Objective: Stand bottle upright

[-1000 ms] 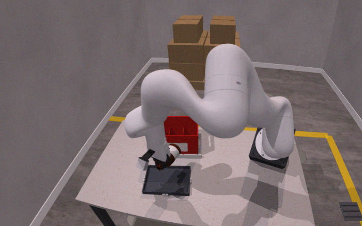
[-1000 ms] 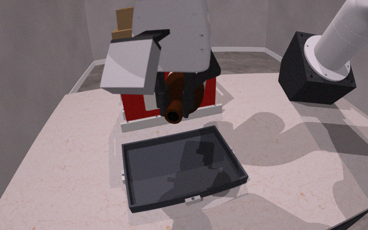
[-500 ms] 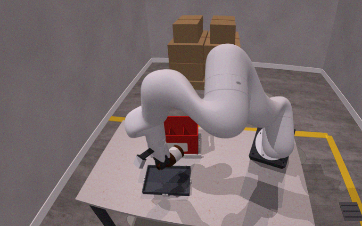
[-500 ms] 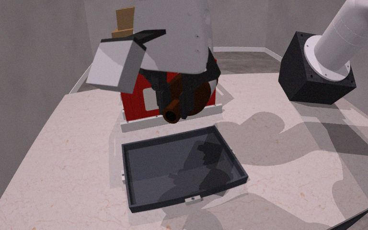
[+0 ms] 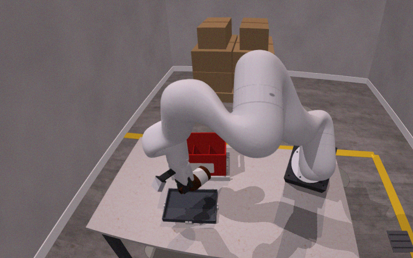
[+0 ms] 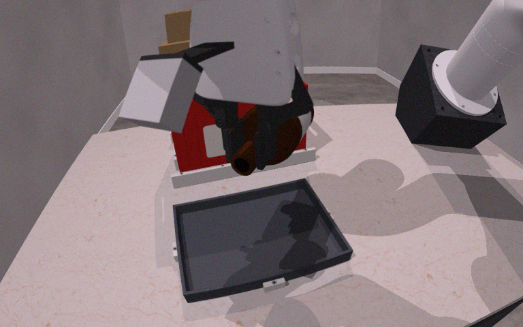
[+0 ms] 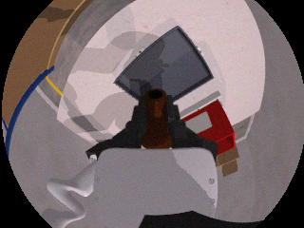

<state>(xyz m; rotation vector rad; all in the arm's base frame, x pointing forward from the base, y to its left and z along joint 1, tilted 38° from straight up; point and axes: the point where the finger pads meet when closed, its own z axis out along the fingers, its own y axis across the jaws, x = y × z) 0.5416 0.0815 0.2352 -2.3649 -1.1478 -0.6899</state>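
Now: the brown bottle 3 cm behind my hand, 5 cm to the right of it and 2 cm below it. From my hand the other things lie so: tray 5 cm to the right, 19 cm below; then red crate 33 cm to the right, 12 cm below.
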